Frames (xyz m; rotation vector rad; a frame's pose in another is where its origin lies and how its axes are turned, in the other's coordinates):
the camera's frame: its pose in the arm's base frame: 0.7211 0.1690 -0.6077 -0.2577 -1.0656 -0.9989
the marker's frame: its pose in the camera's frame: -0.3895 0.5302 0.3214 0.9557 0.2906 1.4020
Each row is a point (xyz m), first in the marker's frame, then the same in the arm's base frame.
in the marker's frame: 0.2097 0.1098 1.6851
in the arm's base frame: -0.0717 0.7135 0.7647
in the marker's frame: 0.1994 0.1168 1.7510
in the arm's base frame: -0.1210 0.6977 0.8075
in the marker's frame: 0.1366 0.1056 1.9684
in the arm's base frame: -0.2778 0.6019 0.9400
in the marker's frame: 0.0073 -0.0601 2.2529
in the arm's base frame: -0.4167 0.3333 1.1235
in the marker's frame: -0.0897 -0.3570 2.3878
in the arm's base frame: -0.3697 0.0187 1.2442
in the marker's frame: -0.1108 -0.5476 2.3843
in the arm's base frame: -0.2637 -0.1378 1.2768
